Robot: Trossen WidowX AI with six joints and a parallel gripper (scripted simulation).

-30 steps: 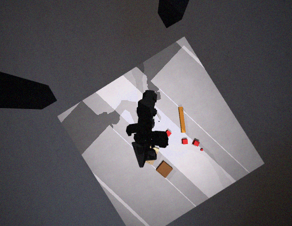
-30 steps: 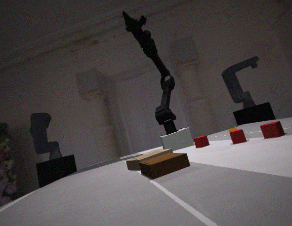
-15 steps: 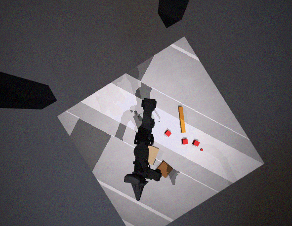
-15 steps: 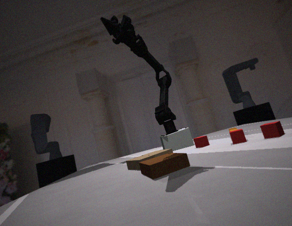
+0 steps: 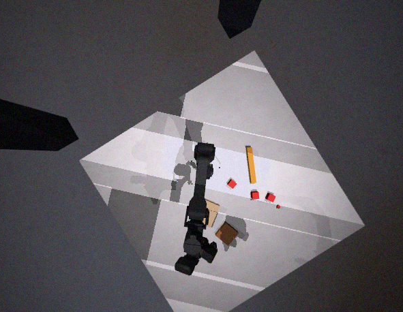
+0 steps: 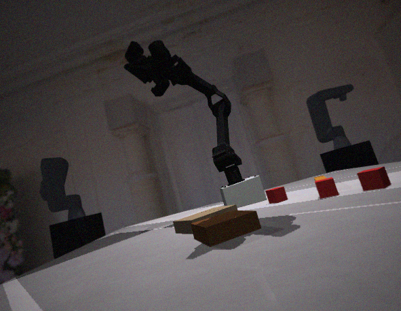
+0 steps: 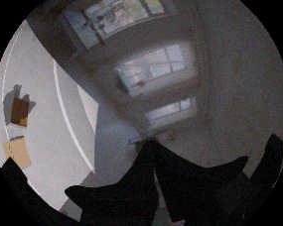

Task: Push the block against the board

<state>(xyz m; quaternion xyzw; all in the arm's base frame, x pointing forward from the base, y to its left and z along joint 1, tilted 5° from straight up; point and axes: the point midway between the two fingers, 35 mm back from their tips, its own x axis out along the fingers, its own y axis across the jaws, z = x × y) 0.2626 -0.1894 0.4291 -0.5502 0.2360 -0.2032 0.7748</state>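
My gripper tip is 40 mm past the board, 110 mm to the right of it and 470 mm above it. Round my gripper tip: long orange bar 170 mm behind, 490 mm to the left, 470 mm below; tiny red piece 150 mm ahead, 510 mm to the left, 480 mm below; brown square block 130 mm ahead, 150 mm to the left, 470 mm below.
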